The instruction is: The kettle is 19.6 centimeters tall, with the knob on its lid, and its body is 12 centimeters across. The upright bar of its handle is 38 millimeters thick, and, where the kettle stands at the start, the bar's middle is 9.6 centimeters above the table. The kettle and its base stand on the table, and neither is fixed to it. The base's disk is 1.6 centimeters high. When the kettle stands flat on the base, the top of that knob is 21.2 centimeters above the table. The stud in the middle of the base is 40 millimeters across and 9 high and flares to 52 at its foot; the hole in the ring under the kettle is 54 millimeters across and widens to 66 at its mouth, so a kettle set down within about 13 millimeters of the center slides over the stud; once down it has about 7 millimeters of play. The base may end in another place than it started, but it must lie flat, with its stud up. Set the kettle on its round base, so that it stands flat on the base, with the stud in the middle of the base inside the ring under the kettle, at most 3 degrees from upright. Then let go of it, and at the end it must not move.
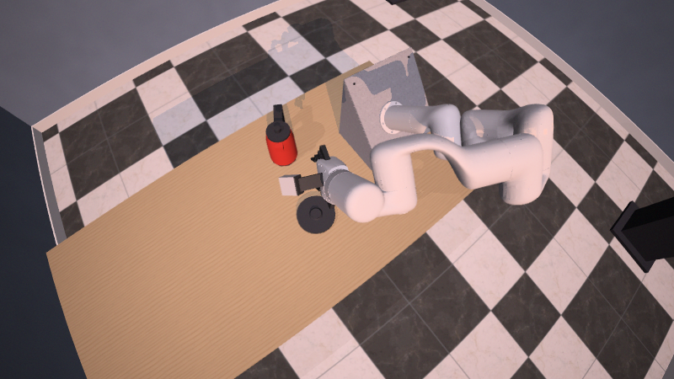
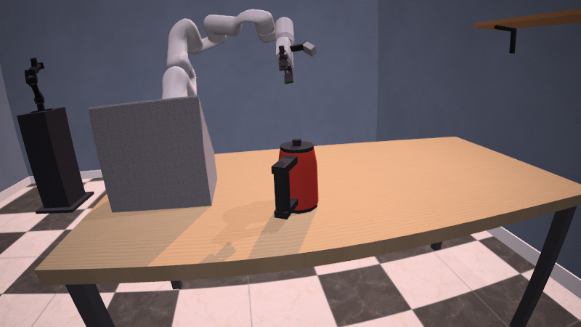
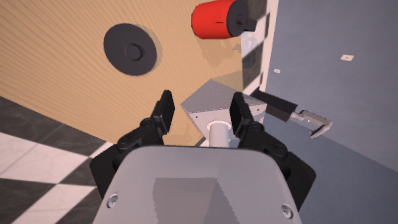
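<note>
The kettle lies 30 mm behind my hand, 340 mm to the right of it and 270 mm below it. From my hand the other things lie so: round black base 20 mm ahead, 10 mm to the right, 360 mm below.
</note>
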